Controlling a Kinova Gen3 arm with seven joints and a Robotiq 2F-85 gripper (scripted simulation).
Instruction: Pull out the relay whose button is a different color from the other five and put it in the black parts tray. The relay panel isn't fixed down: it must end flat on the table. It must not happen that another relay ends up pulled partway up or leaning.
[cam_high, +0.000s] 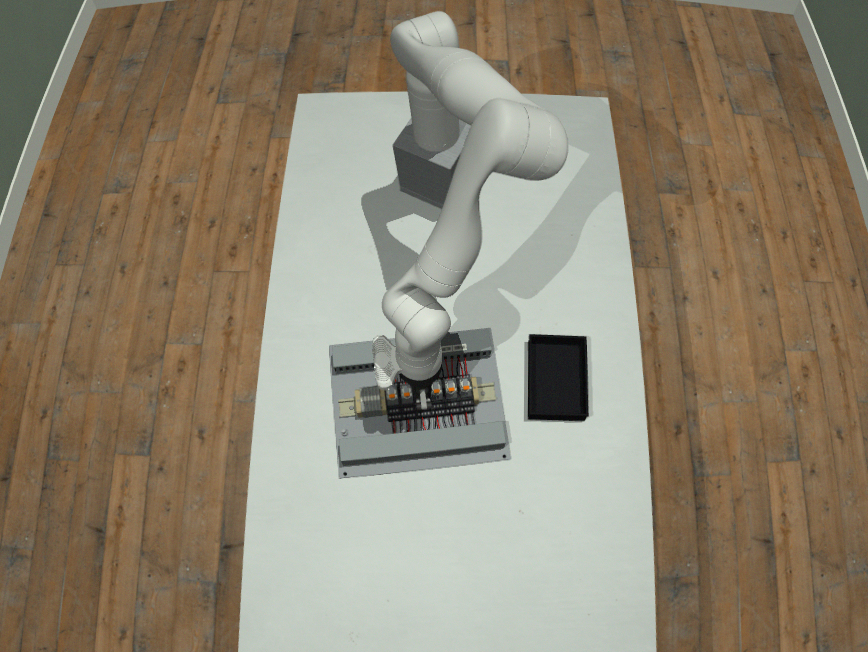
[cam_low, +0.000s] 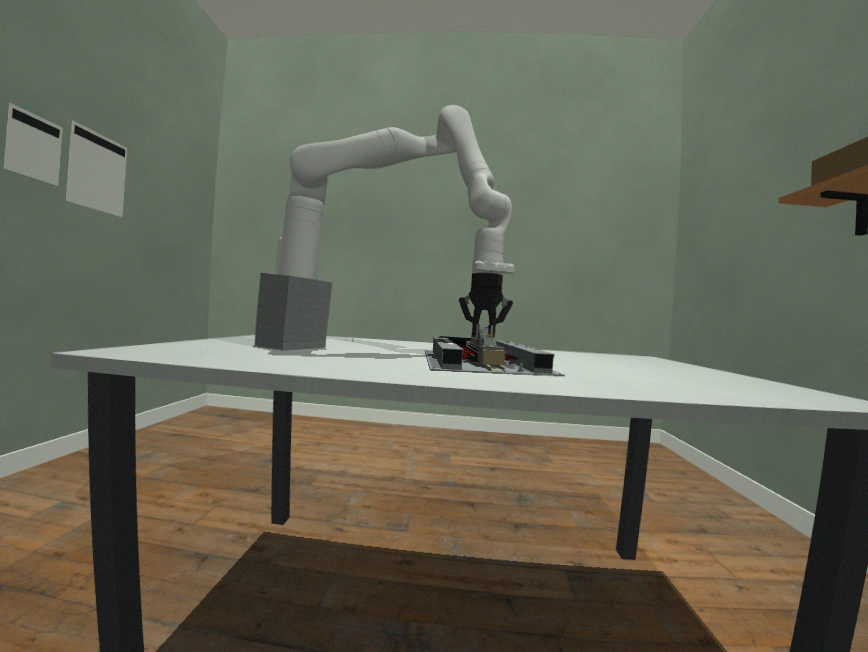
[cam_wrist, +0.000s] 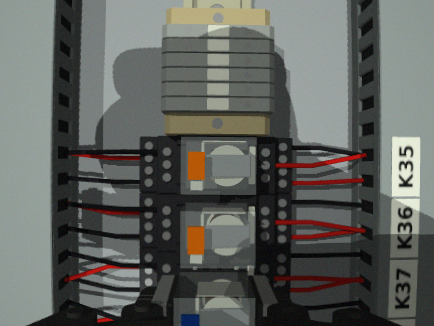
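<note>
Now: hand 10 mm to the left of the grey relay panel and 50 mm above it. The rest, counted from my hand: blue-button relay 10 mm below; then black parts tray 50 mm behind, 260 mm to the left, 50 mm below.
</note>
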